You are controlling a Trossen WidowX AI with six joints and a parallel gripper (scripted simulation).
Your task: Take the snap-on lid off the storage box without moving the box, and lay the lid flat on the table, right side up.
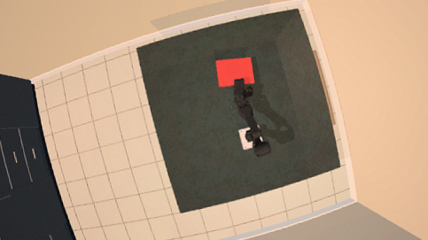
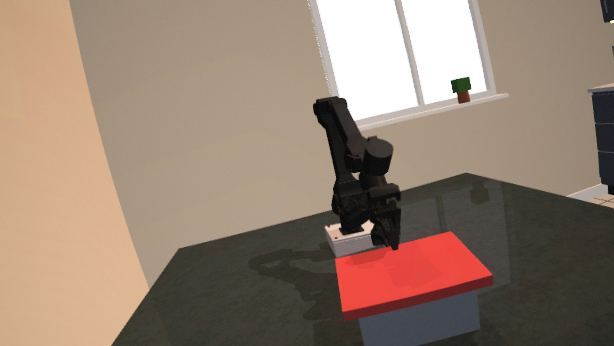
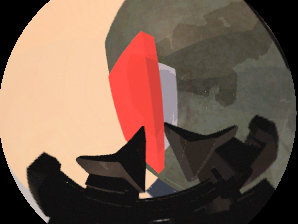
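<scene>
Right now my gripper tip is 8 cm short of the red lid and 1 cm to the left of it. Round my gripper tip: grey storage box 8 cm ahead, 1 cm to the right, 5 cm below.
</scene>
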